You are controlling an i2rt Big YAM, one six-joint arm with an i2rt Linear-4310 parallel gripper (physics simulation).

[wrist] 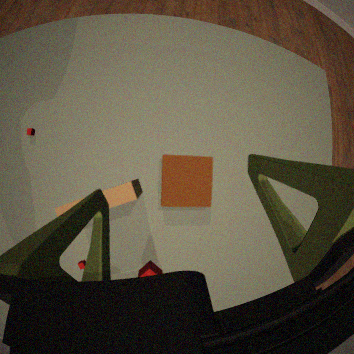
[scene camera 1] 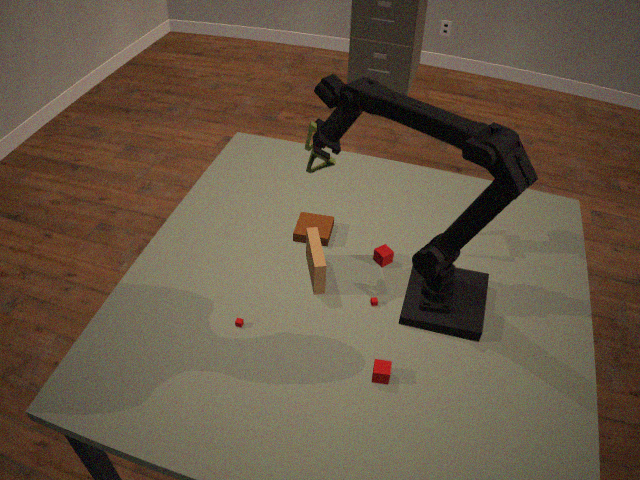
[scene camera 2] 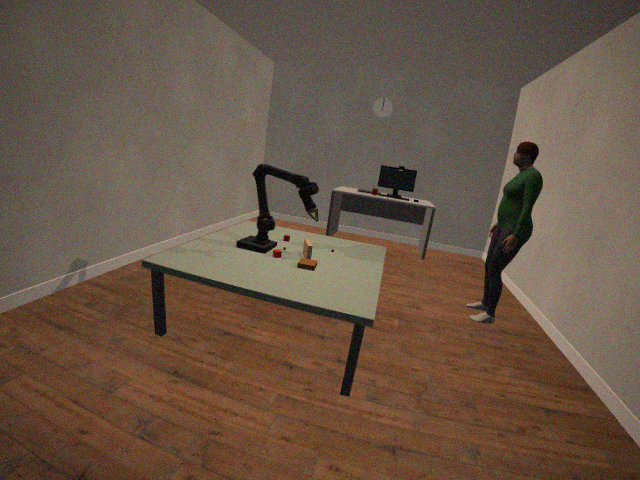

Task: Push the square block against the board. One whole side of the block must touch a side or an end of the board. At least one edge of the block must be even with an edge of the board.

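Pixels of known places: gripper, fingertip midpoint: [wrist: 176, 179] [scene camera 1: 307, 160] [scene camera 2: 316, 220]; arm's base, link origin: [scene camera 1: 436, 295] [scene camera 2: 261, 242].
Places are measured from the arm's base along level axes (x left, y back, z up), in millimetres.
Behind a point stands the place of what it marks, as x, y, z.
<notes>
The orange-brown square block [scene camera 1: 313, 225] @[-202, -381, -5] [scene camera 2: 307, 264] @[-251, -388, -5] [wrist: 186, 180] @[-204, -381, -5] lies flat on the table. The pale wooden board [scene camera 1: 316, 263] @[29, -322, 68] [scene camera 2: 307, 249] @[-110, -351, 42] [wrist: 120, 195] @[-86, -355, 68] stands upright on a long narrow side. In the wrist view a gap shows between the board's near end and the block's left side, and the board is turned at an angle to the block. My gripper [scene camera 1: 309, 160] @[-158, -393, 252] [scene camera 2: 314, 219] @[-158, -393, 252] [wrist: 176, 179] @[-158, -393, 252] is open and empty, high above the table. In the wrist view the block shows between the fingers, and the left finger hides part of the board.
A larger red cube [scene camera 1: 383, 255] @[-113, -160, 4] [scene camera 2: 277, 253] @[-156, -168, -6] [wrist: 150, 270] @[-136, -182, 4] lies between block and arm base [scene camera 1: 444, 304] @[43, 21, 15]. Another larger red cube [scene camera 1: 381, 371] @[278, -110, 4] [scene camera 2: 286, 237] @[243, -112, -6] lies farther off. Small red cubes [scene camera 1: 374, 301] @[42, -160, -20] [scene camera 1: 239, 322] @[197, -481, -20] lie on either side of the board. The table edge lies beyond the block.
</notes>
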